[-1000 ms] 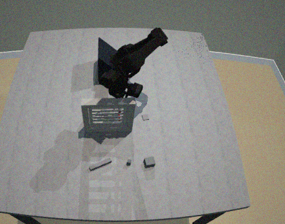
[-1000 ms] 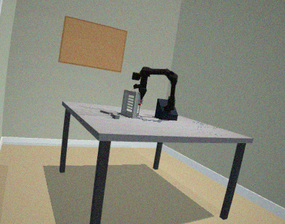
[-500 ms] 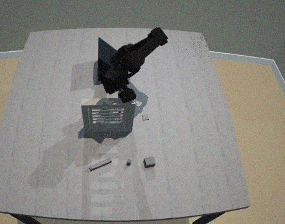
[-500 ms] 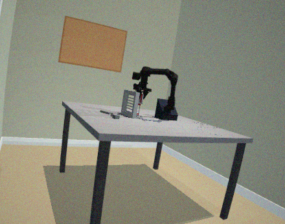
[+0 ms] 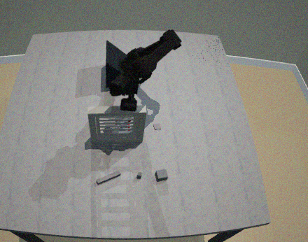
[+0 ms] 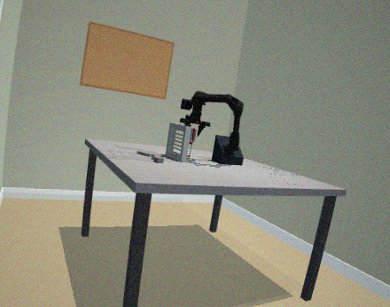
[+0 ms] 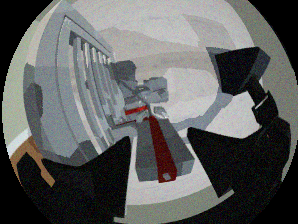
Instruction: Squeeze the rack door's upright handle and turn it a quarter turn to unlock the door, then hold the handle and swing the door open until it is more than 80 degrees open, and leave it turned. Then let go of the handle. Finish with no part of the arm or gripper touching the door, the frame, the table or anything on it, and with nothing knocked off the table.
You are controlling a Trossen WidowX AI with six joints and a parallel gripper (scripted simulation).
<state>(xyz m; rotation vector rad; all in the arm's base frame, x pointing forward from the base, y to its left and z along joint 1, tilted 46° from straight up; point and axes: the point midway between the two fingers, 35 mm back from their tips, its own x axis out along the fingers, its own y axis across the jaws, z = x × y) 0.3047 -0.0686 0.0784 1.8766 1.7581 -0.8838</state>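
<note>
My gripper tip is now 3 cm above the red upright handle and 1 cm to the left of it. From my gripper tip the other things lie so: small pale tile: 16 cm below, 13 cm to the left, 2 cm ahead; flat grey bar: 27 cm ahead, 15 cm below, 11 cm to the right.
</note>
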